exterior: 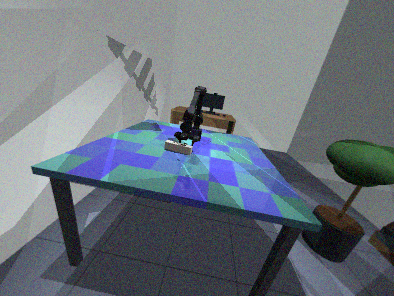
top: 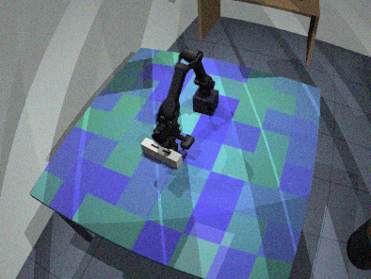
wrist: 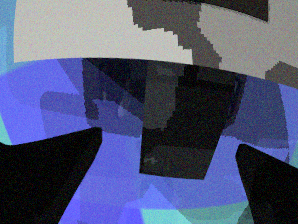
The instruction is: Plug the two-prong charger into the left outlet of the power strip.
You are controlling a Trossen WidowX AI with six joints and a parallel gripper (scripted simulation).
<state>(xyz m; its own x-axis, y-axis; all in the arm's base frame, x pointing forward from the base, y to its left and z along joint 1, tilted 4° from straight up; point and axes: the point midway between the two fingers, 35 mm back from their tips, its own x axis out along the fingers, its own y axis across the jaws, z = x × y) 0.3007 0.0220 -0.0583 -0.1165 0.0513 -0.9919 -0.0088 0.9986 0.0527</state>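
My gripper tip is 4 cm short of the two-prong charger and 1 cm below it.
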